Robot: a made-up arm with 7 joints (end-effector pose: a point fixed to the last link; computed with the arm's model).
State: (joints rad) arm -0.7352 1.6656 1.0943 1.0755 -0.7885 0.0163 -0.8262
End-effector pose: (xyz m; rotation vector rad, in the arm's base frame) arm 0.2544 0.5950 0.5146 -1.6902 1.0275 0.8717
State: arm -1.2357 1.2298 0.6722 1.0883 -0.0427 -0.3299 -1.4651
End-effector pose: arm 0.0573 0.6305 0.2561 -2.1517 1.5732 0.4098
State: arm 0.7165 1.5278 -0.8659 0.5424 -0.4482 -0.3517 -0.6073
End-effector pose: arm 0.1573 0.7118 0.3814 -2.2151 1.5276 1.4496
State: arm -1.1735 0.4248 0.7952 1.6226 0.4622 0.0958 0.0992
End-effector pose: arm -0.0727 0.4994 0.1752 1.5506 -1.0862 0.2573
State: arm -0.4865 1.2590 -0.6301 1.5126 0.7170 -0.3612 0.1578
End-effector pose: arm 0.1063 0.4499 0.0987 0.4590 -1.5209 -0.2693
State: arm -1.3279 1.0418 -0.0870 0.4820 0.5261 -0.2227 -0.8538
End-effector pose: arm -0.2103 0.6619 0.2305 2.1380 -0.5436 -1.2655
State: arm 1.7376 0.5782 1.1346 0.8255 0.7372 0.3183 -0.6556
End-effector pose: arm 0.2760 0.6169 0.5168 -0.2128 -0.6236 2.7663
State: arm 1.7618 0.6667 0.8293 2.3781 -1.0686 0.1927 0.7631
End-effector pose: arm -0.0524 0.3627 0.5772 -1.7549 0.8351 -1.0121
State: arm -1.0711 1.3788 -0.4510 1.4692 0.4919 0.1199 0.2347
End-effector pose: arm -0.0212 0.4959 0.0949 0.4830 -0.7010 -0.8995
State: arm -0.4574 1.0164 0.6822 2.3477 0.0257 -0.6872 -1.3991
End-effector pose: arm 0.1322 0.3724 0.3921 -0.5443 1.8905 -1.3070
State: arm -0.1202 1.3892 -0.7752 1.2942 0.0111 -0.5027 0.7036
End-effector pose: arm 0.1542 0.5154 0.1394 -0.0145 -1.3845 -1.3400
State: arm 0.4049 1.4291 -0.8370 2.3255 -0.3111 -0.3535 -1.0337
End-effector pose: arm 0.1709 0.2986 0.3371 -0.3540 2.7406 -0.2206
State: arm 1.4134 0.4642 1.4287 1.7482 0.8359 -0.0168 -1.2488
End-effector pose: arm 0.1045 0.5357 0.3988 0.3851 -0.3626 -2.6800
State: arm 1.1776 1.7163 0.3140 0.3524 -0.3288 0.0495 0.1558
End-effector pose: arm -0.0684 0.7553 0.5548 2.7273 -1.0554 0.8414
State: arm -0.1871 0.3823 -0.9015 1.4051 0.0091 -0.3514 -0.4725
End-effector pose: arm 0.1058 0.1267 0.0165 0.4777 -2.0174 0.1763
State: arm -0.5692 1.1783 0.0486 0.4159 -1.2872 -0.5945 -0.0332
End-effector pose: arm -0.0347 0.6882 0.1595 0.4921 -0.8293 -1.9628
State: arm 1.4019 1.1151 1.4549 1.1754 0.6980 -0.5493 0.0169
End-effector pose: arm -0.0605 0.6642 0.4253 -0.1671 0.4885 -1.4530
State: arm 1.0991 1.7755 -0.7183 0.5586 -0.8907 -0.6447 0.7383
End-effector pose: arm 0.0361 0.7476 0.4865 1.3794 -0.7042 -1.5068
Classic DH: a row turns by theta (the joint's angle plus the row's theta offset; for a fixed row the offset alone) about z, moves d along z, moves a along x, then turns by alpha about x. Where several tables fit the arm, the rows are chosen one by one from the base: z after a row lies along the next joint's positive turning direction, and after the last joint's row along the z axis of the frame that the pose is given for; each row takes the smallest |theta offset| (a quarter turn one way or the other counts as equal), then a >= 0, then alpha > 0; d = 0 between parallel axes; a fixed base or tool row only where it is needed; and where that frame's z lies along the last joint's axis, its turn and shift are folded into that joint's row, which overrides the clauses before.
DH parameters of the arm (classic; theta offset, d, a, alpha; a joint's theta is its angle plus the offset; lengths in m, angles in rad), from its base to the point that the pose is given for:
base (fixed): 0 0.411 -0.006 1.5708
joint 1: 1.5708 -0.202 0.021 1.5708
joint 2: 1.5708 0.006 0.017 1.5708
joint 3: 1.5708 -0.298 0.002 1.5708
joint 4: 0 -0.002 -0.023 -1.5708
joint 5: 0 -0.265 0.013 -1.5708
joint 6: -1.5708 -0.007 0.006 1.5708
joint 7: 0.5996 -0.0076 -0.01 1.1032
tool (fixed): -1.3892 -0.0253 0 0

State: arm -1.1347 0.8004 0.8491 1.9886 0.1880 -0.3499 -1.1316
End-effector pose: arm 0.0605 0.4621 0.2878 -2.0572 2.0103 -0.6405
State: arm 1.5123 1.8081 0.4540 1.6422 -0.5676 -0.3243 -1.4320
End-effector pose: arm -0.1666 0.4462 0.6461 -0.4365 -0.1396 -0.3614
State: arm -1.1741 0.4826 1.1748 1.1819 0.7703 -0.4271 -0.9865
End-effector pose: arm -0.2062 0.5756 0.2588 -2.6977 0.4593 -0.8912
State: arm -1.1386 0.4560 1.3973 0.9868 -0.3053 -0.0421 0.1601
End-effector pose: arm -0.2400 0.5955 0.2446 2.1155 -0.4477 -0.3480
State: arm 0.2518 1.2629 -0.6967 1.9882 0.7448 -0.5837 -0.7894
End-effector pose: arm 0.2439 0.3557 0.2895 0.7343 -2.3851 0.9354
